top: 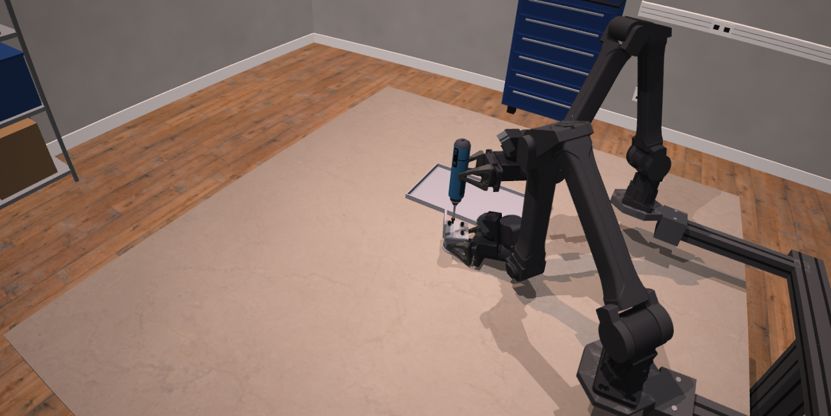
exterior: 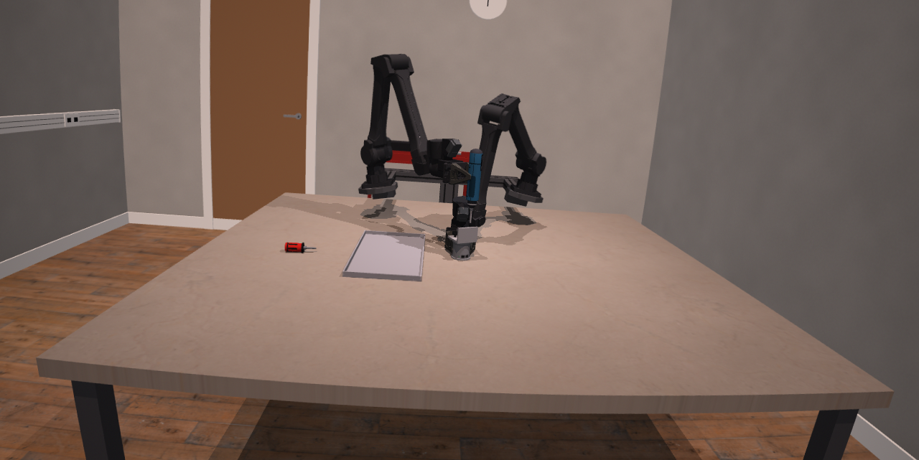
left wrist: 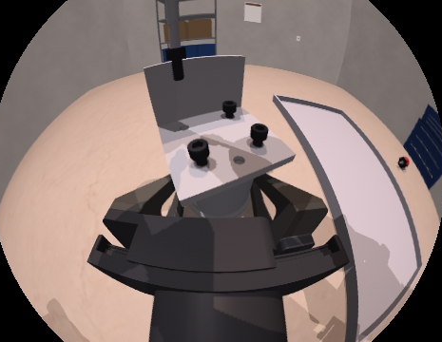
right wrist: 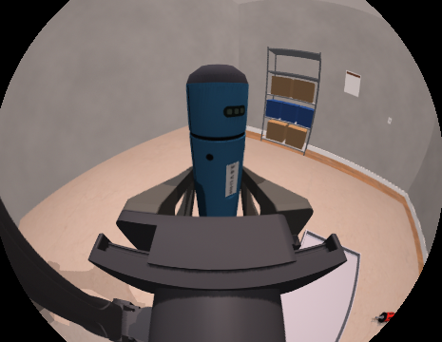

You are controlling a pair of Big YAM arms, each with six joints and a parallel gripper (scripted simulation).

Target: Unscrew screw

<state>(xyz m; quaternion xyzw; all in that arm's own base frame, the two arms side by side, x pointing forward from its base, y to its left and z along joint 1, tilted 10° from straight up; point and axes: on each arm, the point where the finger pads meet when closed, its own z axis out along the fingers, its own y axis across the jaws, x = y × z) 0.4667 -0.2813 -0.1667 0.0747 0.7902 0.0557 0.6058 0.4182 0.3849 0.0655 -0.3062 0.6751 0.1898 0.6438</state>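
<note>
Now: the joint module 1 cm above my left hand. Round my left hand: flat grey tray 23 cm to the right, 2 cm below; then red-handled screwdriver 51 cm to the right, 1 cm below; then grey l-shaped bracket 5 cm above.
</note>
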